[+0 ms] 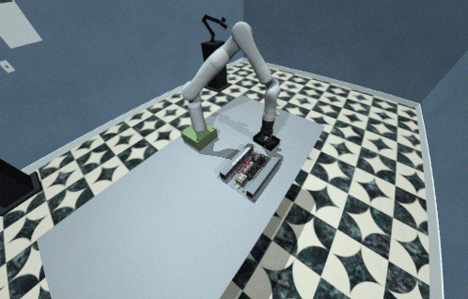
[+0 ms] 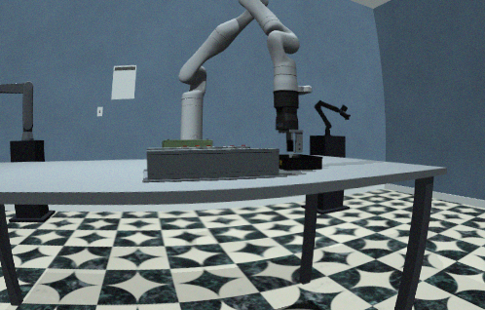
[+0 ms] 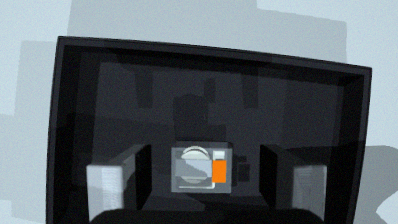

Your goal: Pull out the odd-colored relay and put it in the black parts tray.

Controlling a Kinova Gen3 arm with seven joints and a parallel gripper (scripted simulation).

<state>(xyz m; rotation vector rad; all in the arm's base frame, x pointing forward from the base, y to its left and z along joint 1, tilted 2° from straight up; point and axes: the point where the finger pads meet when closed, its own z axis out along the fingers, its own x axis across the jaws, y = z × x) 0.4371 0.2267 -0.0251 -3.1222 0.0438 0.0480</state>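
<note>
Now: the K54 relay 40 mm below my hand. From my hand the other things lie so: black parts tray: 50 mm below; then K52 relay: 180 mm to the right, 40 mm ahead, 20 mm below; then K53 relay: 210 mm to the right, 40 mm ahead, 20 mm below.
</note>
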